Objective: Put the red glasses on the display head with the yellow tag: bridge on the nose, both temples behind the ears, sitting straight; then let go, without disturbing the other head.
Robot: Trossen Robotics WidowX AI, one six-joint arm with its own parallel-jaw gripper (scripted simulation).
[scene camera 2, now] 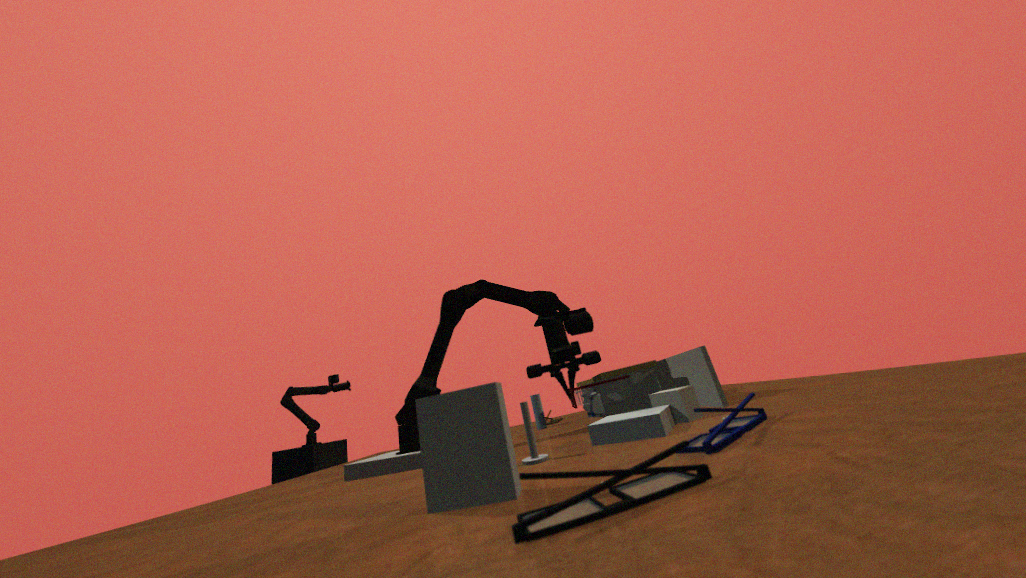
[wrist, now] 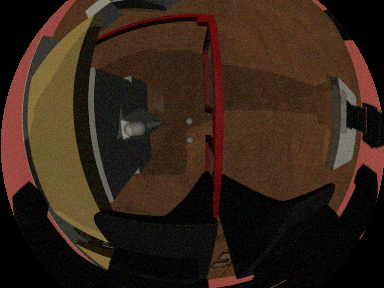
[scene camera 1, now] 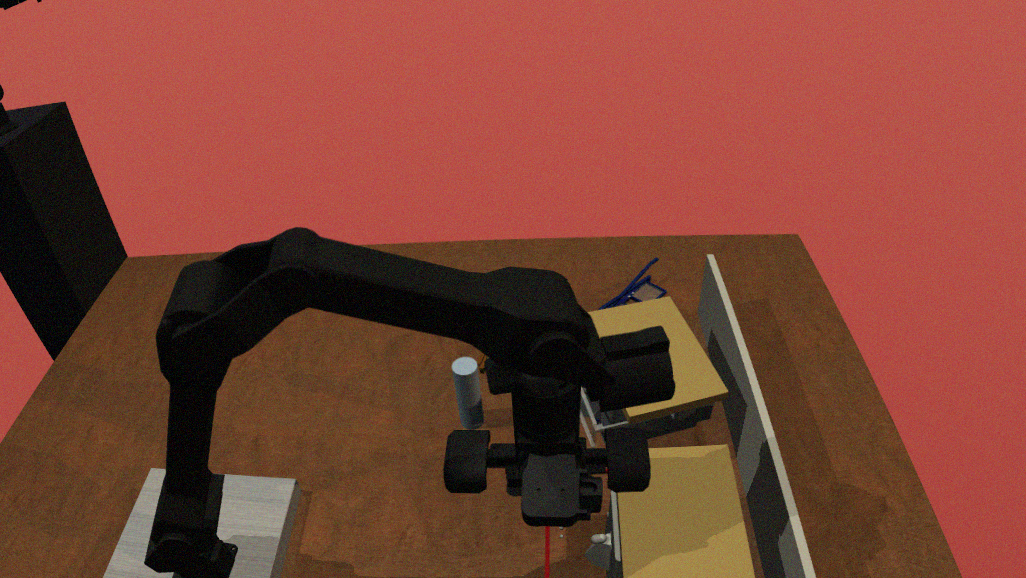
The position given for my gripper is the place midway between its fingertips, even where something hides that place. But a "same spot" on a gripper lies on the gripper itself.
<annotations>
my gripper: scene camera 2; wrist 210, 177; scene camera 1
same spot on my gripper: (scene camera 1: 514, 485) = (scene camera 2: 552, 372)
</annotations>
